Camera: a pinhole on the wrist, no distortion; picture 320 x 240 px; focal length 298.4 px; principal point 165.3 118.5 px. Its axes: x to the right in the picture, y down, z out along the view. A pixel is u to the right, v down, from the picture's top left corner.
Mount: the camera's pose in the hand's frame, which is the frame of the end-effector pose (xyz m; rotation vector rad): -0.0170 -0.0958 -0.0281 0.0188 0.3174 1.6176
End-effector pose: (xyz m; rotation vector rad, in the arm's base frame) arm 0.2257 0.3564 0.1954 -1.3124 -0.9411 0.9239
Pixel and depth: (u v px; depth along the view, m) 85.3 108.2 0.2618
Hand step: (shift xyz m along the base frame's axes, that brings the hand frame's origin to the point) -0.1988 0.1250 0.1229
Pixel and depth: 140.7 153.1 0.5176
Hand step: -0.4451 0.2022 0.0568
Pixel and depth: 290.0 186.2 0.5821
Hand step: -0.5024 0.1497 -0.2348
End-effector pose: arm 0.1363 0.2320 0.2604 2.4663 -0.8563 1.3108
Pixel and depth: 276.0 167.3 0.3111
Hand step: 0.1290 -0.1718 -0.1662
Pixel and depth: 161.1 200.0 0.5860
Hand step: 0.3658 -0.2349 -0.3729
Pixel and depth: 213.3 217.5 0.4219
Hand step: 0.2114 -0.1845 -0.2908
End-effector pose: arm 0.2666 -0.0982 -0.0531 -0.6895 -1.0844 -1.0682
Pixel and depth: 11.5 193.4 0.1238
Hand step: -0.1665 0.0509 0.0158
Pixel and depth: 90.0 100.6 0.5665
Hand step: -0.2945 0.3685 0.3145
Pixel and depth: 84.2 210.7 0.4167
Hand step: -0.2760 0.3329 0.0950
